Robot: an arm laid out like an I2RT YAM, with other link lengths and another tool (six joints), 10 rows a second.
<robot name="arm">
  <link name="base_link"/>
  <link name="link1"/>
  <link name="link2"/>
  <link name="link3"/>
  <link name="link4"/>
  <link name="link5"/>
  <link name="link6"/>
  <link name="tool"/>
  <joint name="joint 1" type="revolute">
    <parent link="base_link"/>
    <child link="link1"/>
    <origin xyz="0 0 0.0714" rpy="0 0 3.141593"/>
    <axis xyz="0 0 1"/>
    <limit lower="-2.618" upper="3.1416"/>
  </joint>
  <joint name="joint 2" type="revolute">
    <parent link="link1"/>
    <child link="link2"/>
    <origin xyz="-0.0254 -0.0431 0.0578" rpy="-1.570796 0 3.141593"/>
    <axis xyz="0 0 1"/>
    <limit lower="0" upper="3.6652"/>
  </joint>
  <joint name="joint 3" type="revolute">
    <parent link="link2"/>
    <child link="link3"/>
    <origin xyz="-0.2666 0 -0.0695" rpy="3.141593 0 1.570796"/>
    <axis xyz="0 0 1"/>
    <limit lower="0" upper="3.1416"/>
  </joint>
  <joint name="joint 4" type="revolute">
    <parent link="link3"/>
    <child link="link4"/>
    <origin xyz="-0.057 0.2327 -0.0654" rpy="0 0 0"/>
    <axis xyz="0 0 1"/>
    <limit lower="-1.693" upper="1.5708"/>
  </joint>
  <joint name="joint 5" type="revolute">
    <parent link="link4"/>
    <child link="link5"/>
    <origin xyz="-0.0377 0.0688 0.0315" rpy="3.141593 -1.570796 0"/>
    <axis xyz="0 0 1"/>
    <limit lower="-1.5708" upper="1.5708"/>
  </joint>
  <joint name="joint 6" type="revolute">
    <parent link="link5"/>
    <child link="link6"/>
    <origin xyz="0 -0.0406 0.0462" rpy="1.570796 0 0"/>
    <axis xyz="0 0 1"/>
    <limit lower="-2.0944" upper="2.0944"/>
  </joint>
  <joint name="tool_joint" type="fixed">
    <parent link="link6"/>
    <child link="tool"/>
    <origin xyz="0.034 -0.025 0.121" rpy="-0.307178 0 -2.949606"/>
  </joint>
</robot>
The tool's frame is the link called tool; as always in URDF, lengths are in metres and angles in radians.
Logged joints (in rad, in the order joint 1, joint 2, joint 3, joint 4, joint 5, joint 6), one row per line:
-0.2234, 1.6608, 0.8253, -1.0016, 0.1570, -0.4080
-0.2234, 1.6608, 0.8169, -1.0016, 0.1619, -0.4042
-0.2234, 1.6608, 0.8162, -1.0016, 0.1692, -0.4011
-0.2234, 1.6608, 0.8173, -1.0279, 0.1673, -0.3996
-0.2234, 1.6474, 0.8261, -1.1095, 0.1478, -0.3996
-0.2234, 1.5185, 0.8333, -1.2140, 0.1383, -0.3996
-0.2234, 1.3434, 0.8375, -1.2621, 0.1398, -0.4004
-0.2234, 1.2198, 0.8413, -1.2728, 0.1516, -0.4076
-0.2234, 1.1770, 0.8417, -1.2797, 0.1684, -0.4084
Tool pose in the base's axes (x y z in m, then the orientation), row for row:
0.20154, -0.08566, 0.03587, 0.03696, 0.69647, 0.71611, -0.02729
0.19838, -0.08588, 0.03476, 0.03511, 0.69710, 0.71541, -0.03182
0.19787, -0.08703, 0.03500, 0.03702, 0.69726, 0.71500, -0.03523
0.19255, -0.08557, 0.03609, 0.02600, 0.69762, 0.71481, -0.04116
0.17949, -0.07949, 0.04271, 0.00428, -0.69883, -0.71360, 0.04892
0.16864, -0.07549, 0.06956, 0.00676, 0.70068, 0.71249, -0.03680
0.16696, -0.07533, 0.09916, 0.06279, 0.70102, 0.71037, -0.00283
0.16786, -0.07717, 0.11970, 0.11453, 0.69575, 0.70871, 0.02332
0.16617, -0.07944, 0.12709, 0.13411, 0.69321, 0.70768, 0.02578
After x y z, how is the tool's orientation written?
As a quaternion, w x y z.
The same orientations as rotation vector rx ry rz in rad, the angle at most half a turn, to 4 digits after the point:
2.1380, 2.1983, -0.0838
2.1424, 2.1986, -0.0978
2.1403, 2.1948, -0.1081
2.1561, 2.2092, -0.1272
-2.1895, -2.2358, 0.1533
2.1918, 2.2288, -0.1151
2.1184, 2.1467, -0.0086
2.0395, 2.0775, 0.0684
2.0094, 2.0514, 0.0747

